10 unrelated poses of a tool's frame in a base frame.
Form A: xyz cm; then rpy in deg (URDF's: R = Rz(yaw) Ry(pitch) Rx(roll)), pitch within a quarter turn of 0, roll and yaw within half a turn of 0.
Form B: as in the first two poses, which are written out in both.
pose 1, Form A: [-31.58 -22.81 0.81 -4.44 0.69 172.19]
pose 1, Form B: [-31.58 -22.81 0.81 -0.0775 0.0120 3.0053]
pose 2, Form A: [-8.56 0.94 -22.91 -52.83 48.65 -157.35]
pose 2, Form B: [-8.56 0.94 -22.91 -0.9221 0.8491 -2.7463]
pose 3, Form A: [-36.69 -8.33 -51.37 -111.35 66.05 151.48]
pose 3, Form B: [-36.69 -8.33 -51.37 -1.9434 1.1528 2.6438]
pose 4, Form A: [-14.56 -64.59 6.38 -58.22 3.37 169.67]
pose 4, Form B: [-14.56 -64.59 6.38 -1.0161 0.0588 2.9613]
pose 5, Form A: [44.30 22.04 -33.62 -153.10 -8.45 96.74]
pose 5, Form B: [44.30 22.04 -33.62 -2.6721 -0.1475 1.6884]
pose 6, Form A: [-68.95 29.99 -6.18 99.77 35.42 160.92]
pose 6, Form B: [-68.95 29.99 -6.18 1.7413 0.6182 2.8086]
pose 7, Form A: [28.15 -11.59 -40.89 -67.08 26.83 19.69]
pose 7, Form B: [28.15 -11.59 -40.89 -1.1708 0.4683 0.3437]
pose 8, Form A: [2.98 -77.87 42.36 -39.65 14.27 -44.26]
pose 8, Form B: [2.98 -77.87 42.36 -0.6920 0.2491 -0.7725]
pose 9, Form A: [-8.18 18.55 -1.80 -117.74 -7.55 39.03]
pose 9, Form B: [-8.18 18.55 -1.80 -2.0550 -0.1318 0.6812]
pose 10, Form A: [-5.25 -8.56 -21.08 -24.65 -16.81 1.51]
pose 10, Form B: [-5.25 -8.56 -21.08 -0.4302 -0.2934 0.0264]
